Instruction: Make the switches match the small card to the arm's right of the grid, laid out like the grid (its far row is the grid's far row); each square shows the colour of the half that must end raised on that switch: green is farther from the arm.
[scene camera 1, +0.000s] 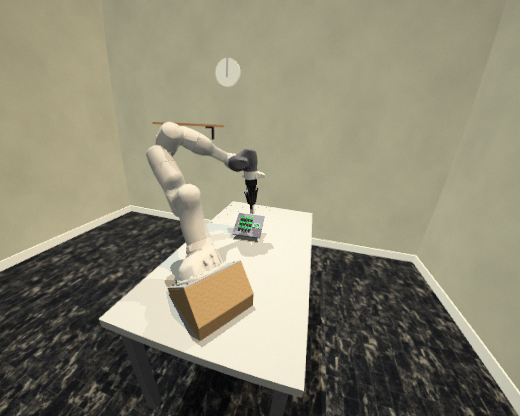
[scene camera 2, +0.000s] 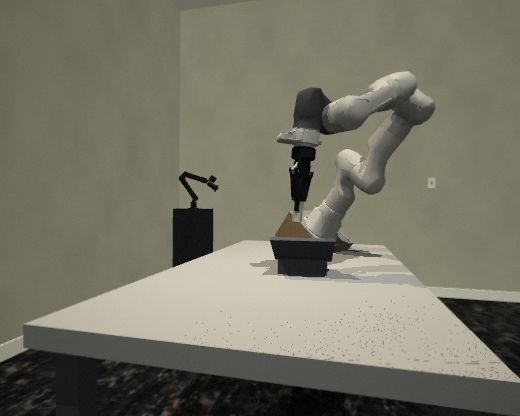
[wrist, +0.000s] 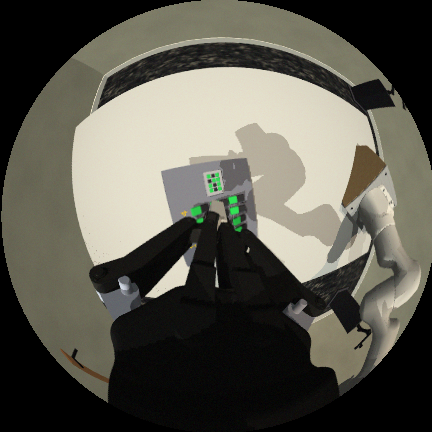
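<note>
The grey switch panel (scene camera 1: 257, 233) (scene camera 2: 303, 249) (wrist: 180, 185) stands on the table, its top tilted. Its grid of green-and-black rocker switches (scene camera 1: 245, 223) (wrist: 234, 210) is partly hidden in the wrist view by the fingers. The small card (scene camera 1: 257, 225) (wrist: 213, 183) with green and black squares lies on the panel beside the grid. My gripper (scene camera 1: 252, 210) (scene camera 2: 297, 216) (wrist: 214, 209) is shut and empty, pointing down. In the wrist view its fingertips cover the middle of the grid. In scene camera 1 they show at the panel's far edge. Whether they touch a switch cannot be told.
The white table (scene camera 1: 280, 300) (scene camera 2: 200, 300) (wrist: 150, 115) carries the panel and a brown wedge-shaped block (scene camera 1: 220, 300) (scene camera 2: 292, 228) (wrist: 361, 170) at the arm's base. A black pedestal with a small black arm (scene camera 2: 193, 235) stands beyond the table. Yellow marks (wrist: 184, 213) are on the panel.
</note>
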